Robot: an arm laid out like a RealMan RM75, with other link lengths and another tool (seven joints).
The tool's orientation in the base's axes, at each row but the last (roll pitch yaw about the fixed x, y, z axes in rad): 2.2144, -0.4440, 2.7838; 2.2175, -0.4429, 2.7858; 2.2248, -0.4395, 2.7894; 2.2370, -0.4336, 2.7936; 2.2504, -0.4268, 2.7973; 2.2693, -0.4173, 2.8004; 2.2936, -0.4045, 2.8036; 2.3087, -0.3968, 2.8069; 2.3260, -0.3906, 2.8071; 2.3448, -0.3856, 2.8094; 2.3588, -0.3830, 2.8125
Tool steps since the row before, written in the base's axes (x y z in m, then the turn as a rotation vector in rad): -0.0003, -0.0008, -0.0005, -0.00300, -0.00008, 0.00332; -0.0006, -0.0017, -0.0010, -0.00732, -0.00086, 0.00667; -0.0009, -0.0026, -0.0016, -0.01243, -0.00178, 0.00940; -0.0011, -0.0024, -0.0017, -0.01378, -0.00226, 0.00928; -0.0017, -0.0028, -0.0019, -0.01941, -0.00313, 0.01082; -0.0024, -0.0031, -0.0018, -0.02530, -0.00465, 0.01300; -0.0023, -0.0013, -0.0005, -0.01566, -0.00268, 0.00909; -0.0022, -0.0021, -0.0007, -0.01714, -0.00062, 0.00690; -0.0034, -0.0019, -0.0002, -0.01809, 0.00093, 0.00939; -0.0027, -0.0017, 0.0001, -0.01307, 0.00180, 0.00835; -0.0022, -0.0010, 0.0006, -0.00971, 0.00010, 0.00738
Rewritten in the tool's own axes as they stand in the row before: -0.0002, -0.0009, -0.0004, 0.00394, 0.00077, -0.00198; -0.0005, -0.0018, -0.0009, 0.00879, 0.00054, -0.00462; -0.0007, -0.0028, -0.0013, 0.01400, -0.00061, -0.00704; -0.0005, -0.0029, -0.0011, 0.01495, -0.00162, -0.00741; -0.0002, -0.0036, -0.0012, 0.02015, -0.00385, -0.00910; 0.0004, -0.0040, -0.0015, 0.02564, -0.00608, -0.01167; 0.0014, -0.0022, -0.0007, 0.01634, -0.00294, -0.00770; 0.0010, -0.0027, -0.0012, 0.01741, -0.00404, -0.00472; 0.0023, -0.0028, -0.0013, 0.01966, -0.00197, -0.00510; 0.0019, -0.0022, -0.0013, 0.01513, 0.00026, -0.00384; 0.0019, -0.0012, -0.0011, 0.01131, 0.00024, -0.00456
